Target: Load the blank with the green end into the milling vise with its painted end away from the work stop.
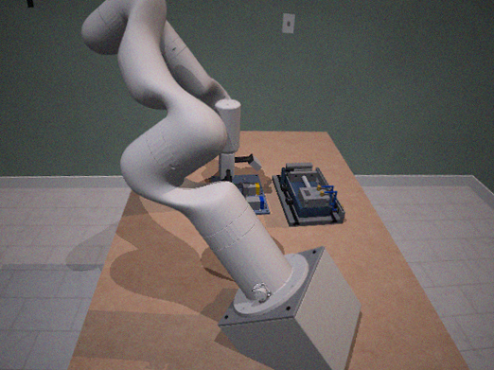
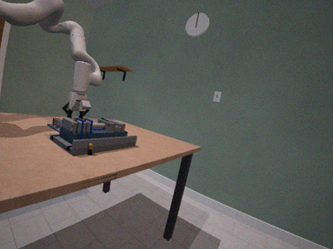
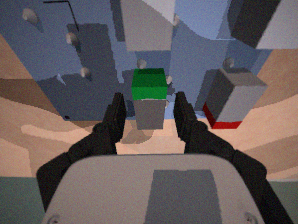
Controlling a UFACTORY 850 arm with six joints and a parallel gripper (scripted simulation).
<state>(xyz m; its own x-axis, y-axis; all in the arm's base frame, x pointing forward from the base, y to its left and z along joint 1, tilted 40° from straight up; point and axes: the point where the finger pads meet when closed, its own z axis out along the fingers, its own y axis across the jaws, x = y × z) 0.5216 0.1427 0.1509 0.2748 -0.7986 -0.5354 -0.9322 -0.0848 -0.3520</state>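
Right now my hand is 20 mm above the green-ended blank. From my hand the other things lie so: red-ended blank: 90 mm behind, 20 mm to the right, 20 mm below; blue infeed plate: 20 mm ahead, 40 mm to the right, 40 mm below; yellow-ended blank: 30 mm ahead, 90 mm to the right, 20 mm below.
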